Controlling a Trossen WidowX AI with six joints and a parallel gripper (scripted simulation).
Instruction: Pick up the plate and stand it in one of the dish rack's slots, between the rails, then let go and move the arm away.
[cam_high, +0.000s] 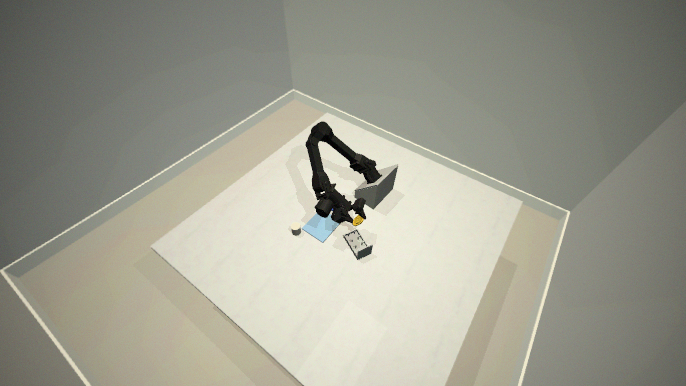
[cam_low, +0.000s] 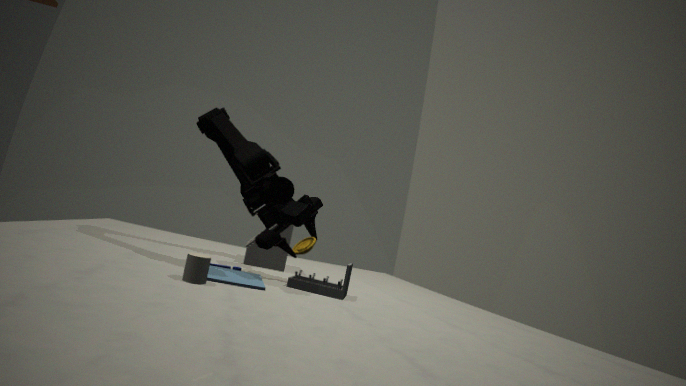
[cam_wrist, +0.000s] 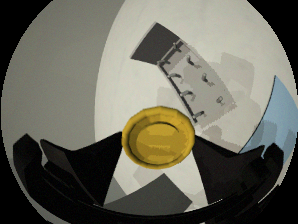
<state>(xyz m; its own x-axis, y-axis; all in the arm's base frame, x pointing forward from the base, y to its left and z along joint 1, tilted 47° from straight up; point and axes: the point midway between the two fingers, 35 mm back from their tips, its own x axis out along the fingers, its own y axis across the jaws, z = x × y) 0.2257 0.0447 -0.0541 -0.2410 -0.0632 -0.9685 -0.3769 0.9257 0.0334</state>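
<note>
Now: the dish rack 70 mm below my gripper tip, 60 mm ahead of it and 40 mm to the left of it. The rest, counted from my gripper tip: yellow plate: 10 mm to the right, 10 mm above; cylinder cup: 210 mm to the right, 210 mm ahead, 70 mm below; light blue mat: 150 mm to the right, 100 mm ahead, 90 mm below.
</note>
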